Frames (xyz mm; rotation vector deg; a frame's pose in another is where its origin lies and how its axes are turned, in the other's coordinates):
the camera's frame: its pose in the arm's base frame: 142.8 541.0 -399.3 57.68 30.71 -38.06
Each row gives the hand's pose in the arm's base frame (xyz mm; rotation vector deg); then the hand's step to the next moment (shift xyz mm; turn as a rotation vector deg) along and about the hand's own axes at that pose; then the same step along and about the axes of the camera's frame.
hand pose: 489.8 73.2 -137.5 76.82 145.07 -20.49
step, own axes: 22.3 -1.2 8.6 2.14 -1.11 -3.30
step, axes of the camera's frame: -1.3 -12.7 -20.2 -3.91 0.49 -1.07
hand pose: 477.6 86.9 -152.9 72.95 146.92 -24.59
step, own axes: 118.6 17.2 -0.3 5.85 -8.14 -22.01
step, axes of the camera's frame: -33.6 -29.6 -111.2 -23.49 5.74 0.53
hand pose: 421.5 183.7 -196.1 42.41 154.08 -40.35
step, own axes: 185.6 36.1 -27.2 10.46 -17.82 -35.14
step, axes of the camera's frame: -84.7 -91.1 -145.0 -40.09 6.28 3.93
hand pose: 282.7 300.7 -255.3 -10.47 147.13 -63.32
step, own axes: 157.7 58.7 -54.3 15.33 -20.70 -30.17
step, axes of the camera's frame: -90.7 -133.3 -72.7 -38.75 0.43 8.47
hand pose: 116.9 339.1 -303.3 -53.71 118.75 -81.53
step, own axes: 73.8 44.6 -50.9 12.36 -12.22 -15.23
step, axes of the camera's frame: -47.8 -87.6 -8.4 -21.50 -2.10 8.20
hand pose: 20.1 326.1 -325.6 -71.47 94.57 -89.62
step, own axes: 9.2 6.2 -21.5 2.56 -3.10 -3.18
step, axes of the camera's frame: -16.7 -17.1 -3.7 -4.76 0.00 1.89
